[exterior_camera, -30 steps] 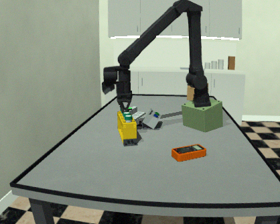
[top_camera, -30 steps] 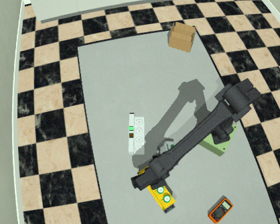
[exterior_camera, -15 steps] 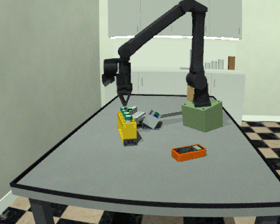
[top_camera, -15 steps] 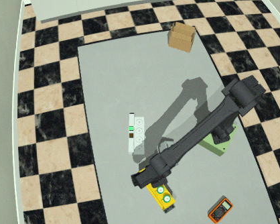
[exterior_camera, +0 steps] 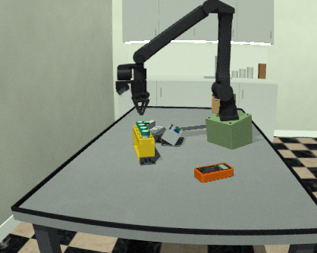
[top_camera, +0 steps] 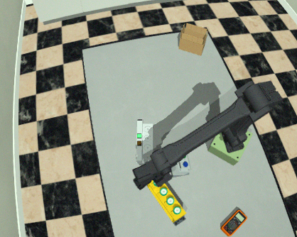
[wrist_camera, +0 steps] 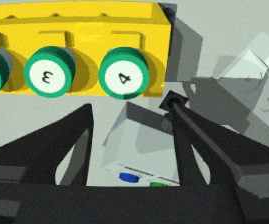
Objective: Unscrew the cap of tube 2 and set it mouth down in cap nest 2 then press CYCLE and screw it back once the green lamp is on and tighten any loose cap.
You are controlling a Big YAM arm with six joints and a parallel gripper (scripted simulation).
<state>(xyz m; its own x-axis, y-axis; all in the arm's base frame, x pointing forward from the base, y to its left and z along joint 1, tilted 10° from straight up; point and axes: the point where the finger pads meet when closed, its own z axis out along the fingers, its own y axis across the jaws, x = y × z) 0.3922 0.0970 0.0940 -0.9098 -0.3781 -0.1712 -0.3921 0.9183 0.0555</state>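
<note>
Right now the green READY key is 16 cm behind my hand, 11 cm to the right of it and 10 cm below it. From my hand the other things lie so: grey key housing (14 cm behind, 8 cm to the right, 11 cm below); cap (4 cm behind, 10 cm to the left, 5 cm below); blue cycle key (16 cm behind, 6 cm to the right, 10 cm below).
</note>
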